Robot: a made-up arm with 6 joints.
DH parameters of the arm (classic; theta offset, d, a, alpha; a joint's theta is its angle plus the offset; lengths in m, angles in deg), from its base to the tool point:
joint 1: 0 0.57 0 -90
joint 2: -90 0 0.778 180
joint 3: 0 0 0 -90
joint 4: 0 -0.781 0 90
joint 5: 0 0.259 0 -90
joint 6: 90 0 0 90
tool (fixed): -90 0 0 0
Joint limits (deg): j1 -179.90..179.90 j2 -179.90..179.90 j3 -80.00..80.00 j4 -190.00..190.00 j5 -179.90..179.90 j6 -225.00..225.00
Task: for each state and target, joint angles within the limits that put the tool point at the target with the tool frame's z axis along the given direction. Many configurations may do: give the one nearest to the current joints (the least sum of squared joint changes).
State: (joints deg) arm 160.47 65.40 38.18 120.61 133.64 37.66
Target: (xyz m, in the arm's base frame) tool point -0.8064 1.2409 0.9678 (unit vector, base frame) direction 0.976 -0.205 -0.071
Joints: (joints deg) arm 118.66 58.12 40.56 115.70 133.65 34.47
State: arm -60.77 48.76 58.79 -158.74 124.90 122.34
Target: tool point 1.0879 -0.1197 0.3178 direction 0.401 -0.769 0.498
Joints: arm -14.45 56.53 13.89 -126.94 123.28 96.15
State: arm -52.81 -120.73 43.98 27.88 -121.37 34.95
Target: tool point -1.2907 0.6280 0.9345 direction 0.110 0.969 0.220
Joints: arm -36.12 -96.40 52.23 -11.65 -101.71 57.47
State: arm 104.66 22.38 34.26 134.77 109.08 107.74
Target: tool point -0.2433 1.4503 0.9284 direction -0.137 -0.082 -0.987
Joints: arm 98.39 56.77 33.79 96.44 127.36 114.46
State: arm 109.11 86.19 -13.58 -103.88 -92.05 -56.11
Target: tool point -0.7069 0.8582 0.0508 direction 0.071 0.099 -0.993
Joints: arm 128.68 73.72 28.37 -93.41 -77.84 -41.76
